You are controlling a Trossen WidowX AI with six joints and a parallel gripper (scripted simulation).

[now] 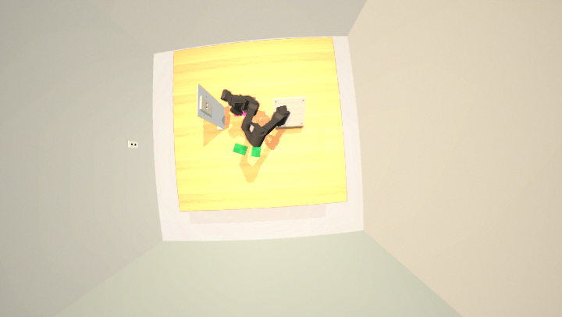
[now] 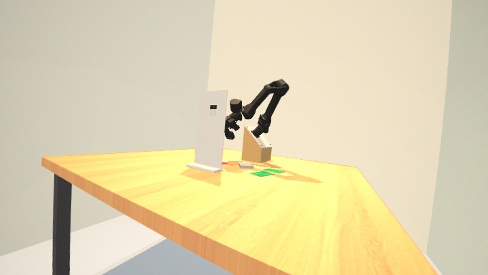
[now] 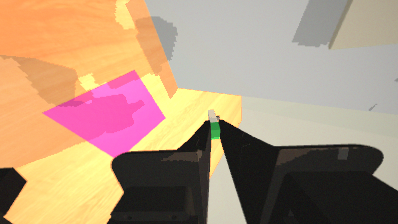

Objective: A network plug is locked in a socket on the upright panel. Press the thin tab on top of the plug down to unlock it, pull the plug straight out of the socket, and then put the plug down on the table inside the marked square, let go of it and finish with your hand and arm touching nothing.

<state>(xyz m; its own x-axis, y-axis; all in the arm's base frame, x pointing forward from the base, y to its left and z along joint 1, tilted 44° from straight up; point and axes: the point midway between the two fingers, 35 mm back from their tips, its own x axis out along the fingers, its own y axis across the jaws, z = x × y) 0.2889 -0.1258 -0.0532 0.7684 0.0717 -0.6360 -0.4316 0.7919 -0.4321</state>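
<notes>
Now: gripper tip 17 cm above the magenta marked square, 4 cm past it and 1 cm to the left of it. Also, from my gripper tip: green network plug (right at my gripper tip); grey panel (11 cm ahead, 5 cm to the left).
</notes>
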